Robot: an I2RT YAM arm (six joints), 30 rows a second.
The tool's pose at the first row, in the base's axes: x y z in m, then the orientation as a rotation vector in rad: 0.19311 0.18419 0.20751 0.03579 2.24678 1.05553
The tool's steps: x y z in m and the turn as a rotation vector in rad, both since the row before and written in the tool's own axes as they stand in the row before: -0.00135 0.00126 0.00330 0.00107 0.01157 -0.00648; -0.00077 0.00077 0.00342 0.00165 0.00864 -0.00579; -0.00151 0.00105 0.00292 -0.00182 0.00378 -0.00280; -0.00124 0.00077 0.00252 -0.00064 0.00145 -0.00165; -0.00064 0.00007 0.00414 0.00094 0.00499 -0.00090
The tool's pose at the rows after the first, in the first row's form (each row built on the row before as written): 0.19574 0.18690 0.20758 0.02290 2.25638 1.05365; 0.19807 0.18955 0.20691 0.01253 2.26376 1.05076; 0.20062 0.19187 0.20705 0.00662 2.26558 1.05222; 0.20280 0.19380 0.20704 0.00372 2.26618 1.05241; 0.20555 0.19653 0.20544 0.00047 2.27095 1.05200
